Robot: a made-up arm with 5 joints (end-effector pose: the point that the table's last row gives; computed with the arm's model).
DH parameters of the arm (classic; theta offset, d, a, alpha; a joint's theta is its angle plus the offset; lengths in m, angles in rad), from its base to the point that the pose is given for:
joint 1: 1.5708 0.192 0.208 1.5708
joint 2: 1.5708 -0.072 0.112 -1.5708
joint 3: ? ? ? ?
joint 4: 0 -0.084 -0.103 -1.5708
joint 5: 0 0.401 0.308 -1.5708
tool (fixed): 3.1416 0.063 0 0
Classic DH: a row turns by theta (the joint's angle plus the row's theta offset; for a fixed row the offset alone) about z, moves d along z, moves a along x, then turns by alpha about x.
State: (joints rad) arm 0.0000 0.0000 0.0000 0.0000 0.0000
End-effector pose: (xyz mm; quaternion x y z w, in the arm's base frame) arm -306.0 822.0 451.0 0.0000 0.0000 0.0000 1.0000
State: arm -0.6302 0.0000 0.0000 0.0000 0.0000
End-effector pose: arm 237.2 844.4 451.0 0.0000 0.0000 -0.3099 0.9508
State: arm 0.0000 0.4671 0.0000 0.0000 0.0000
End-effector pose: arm -306.0 639.6 699.7 0.2314 0.0000 0.0000 0.9728
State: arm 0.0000 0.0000 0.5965 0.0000 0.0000
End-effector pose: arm -348.2 822.0 294.2 0.0000 -0.2938 0.0000 0.9559
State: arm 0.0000 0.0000 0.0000 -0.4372 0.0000
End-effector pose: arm -456.5 697.5 451.0 0.0000 0.0000 0.2169 0.9762
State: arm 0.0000 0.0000 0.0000 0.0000 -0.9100
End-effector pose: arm -236.8 822.0 183.5 0.0000 -0.4395 0.0000 0.8983
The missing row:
joint 3: 1.5708 -0.213 0.029 -1.5708
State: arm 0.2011 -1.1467 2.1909 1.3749 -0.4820
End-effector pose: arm -404.0 686.4 -95.4 0.3893 -0.8226 0.0986 0.4025
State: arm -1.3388 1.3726 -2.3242 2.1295 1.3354
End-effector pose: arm 531.9 85.4 46.4 -0.2142 -0.9149 0.3378 0.0544
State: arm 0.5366 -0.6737 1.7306 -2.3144 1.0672
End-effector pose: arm -340.5 -207.3 8.8 -0.9231 -0.3282 0.2003 0.0076
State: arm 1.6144 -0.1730 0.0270 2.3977 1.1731
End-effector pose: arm -192.5 120.8 713.3 0.2504 0.4494 -0.2889 0.8074
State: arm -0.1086 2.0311 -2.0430 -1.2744 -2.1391
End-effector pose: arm -152.6 -481.2 442.2 -0.9655 -0.1788 0.1876 0.0257
